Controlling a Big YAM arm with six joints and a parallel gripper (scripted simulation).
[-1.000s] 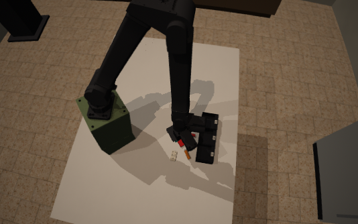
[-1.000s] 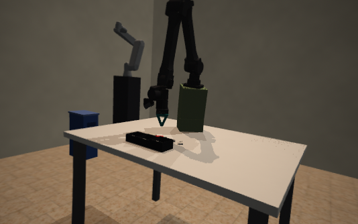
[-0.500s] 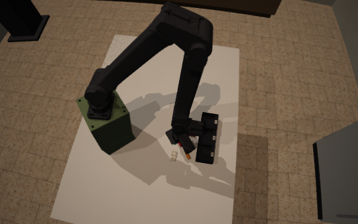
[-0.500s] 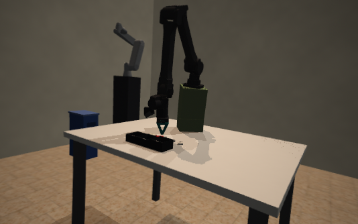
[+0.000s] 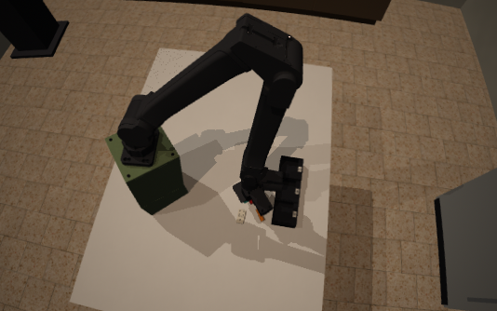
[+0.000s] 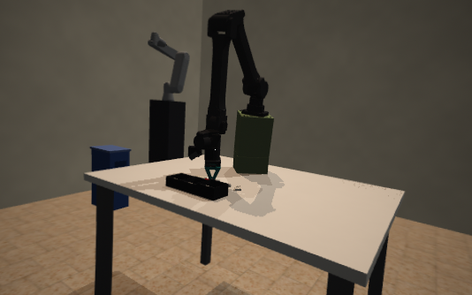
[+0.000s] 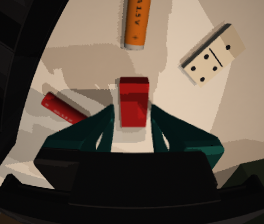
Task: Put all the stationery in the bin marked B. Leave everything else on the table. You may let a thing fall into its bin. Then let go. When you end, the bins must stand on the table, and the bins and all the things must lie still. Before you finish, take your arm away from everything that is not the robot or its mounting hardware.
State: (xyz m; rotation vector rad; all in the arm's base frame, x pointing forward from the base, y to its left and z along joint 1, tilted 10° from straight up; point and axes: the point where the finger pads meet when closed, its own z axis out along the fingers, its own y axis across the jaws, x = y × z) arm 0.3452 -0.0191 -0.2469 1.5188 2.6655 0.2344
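Now: the red block 1 cm to the left of my hand and 1 cm below it. From my hand the other things lie so: beige tile 8 cm to the right, 3 cm behind, 1 cm below; metal clip 9 cm to the left, 1 cm below, 1 cm ahead; orange stick 7 cm to the right, 4 cm ahead, 1 cm below.
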